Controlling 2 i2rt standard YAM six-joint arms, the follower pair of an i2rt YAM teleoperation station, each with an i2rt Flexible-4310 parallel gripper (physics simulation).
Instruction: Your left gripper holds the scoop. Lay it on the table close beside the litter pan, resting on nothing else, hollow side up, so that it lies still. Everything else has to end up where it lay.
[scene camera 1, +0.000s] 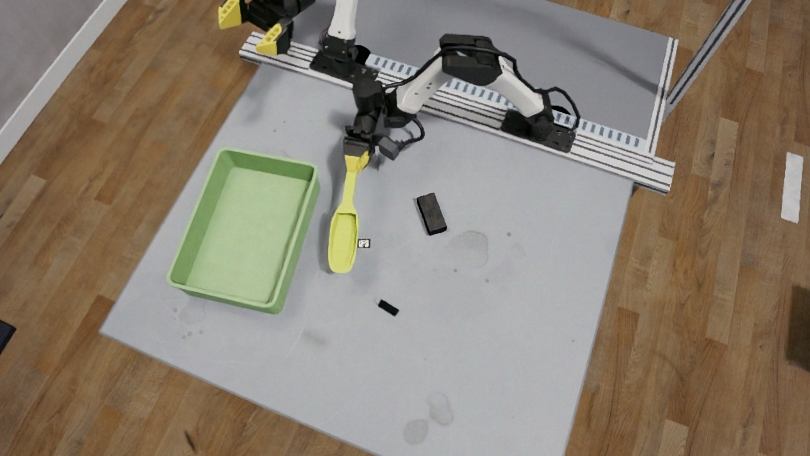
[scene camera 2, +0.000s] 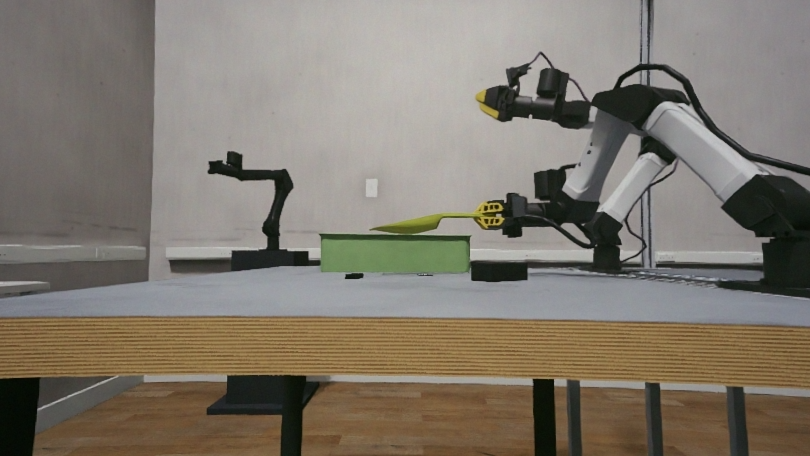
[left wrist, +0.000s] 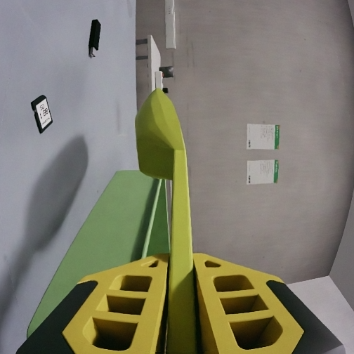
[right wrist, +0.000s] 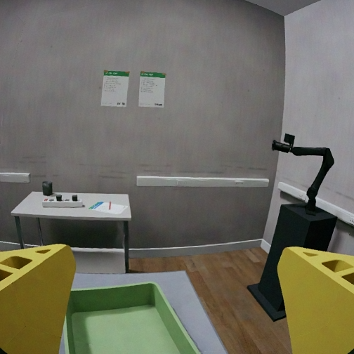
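Where they show: left gripper, between the fingertips: (scene camera 1: 351, 173) (scene camera 2: 473, 215); right gripper, between the fingertips: (scene camera 1: 237, 37) (scene camera 2: 477, 101); left arm's base, origin of its link: (scene camera 1: 537, 132) (scene camera 2: 797, 294); right arm's base, origin of its link: (scene camera 1: 344, 70) (scene camera 2: 605, 272).
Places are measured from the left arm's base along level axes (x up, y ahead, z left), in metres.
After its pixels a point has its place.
The yellow-green scoop (scene camera 1: 343, 240) @[x 0.092, y 0.524, z -0.337 m] (scene camera 2: 410, 223) @[x 0.109, y 0.514, z -0.303 m] (left wrist: 159, 135) is held by its handle, hollow side up, above the table; in scene camera 2 it shows slightly above the pan's rim, and its shadow falls apart from it in the left wrist view. My left gripper (scene camera 1: 357, 161) @[x 0.132, y 0.373, z -0.382 m] (scene camera 2: 488, 215) @[x 0.132, y 0.373, z -0.382 m] (left wrist: 180, 262) is shut on the scoop's handle. The green litter pan (scene camera 1: 246, 232) @[x 0.002, y 0.569, z -0.602 m] (scene camera 2: 395, 253) @[x 0.045, y 0.553, z -0.450 m] (left wrist: 95, 240) (right wrist: 120, 325) stands on the table, to the left of the scoop in scene camera 1. My right gripper (scene camera 1: 249, 31) @[x 0.467, y 0.339, z -0.603 m] (scene camera 2: 486, 104) @[x 0.467, y 0.339, z -0.603 m] (right wrist: 176, 262) is open and empty, high up.
A small SD card (scene camera 1: 363, 243) @[x 0.001, y 0.483, z -0.312 m] (left wrist: 42, 114) lies just right of the scoop's bowl in scene camera 1. A black block (scene camera 1: 431, 214) @[x 0.030, y 0.357, z -0.179 m] (scene camera 2: 498, 270) @[x 0.019, y 0.358, z -0.143 m] lies farther right. A small black stick (scene camera 1: 388, 307) @[x 0.008, y 0.613, z -0.188 m] (scene camera 2: 354, 275) @[x 0.007, y 0.609, z -0.164 m] (left wrist: 95, 36) lies below the card in scene camera 1.
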